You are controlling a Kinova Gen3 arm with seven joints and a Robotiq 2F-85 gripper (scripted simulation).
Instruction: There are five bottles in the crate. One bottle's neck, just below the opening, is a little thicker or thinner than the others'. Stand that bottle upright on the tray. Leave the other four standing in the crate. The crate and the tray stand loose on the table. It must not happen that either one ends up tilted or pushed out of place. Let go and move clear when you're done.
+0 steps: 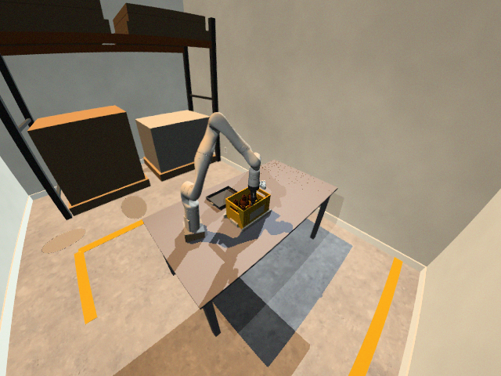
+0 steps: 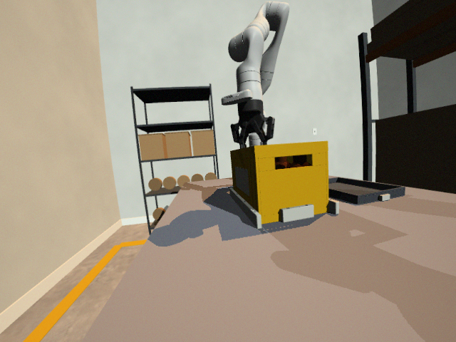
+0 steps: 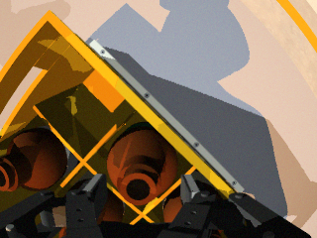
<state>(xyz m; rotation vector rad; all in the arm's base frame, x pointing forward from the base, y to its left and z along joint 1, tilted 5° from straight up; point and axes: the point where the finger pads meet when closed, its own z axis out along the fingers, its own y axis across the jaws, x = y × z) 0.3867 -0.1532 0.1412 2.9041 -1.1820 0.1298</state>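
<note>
Right now the yellow crate is 80 mm below my hand and 50 mm to the left of it. Also, from my hand: dark tray 340 mm to the left, 150 mm below; then brown bottle 90 mm behind, 80 mm below.
</note>
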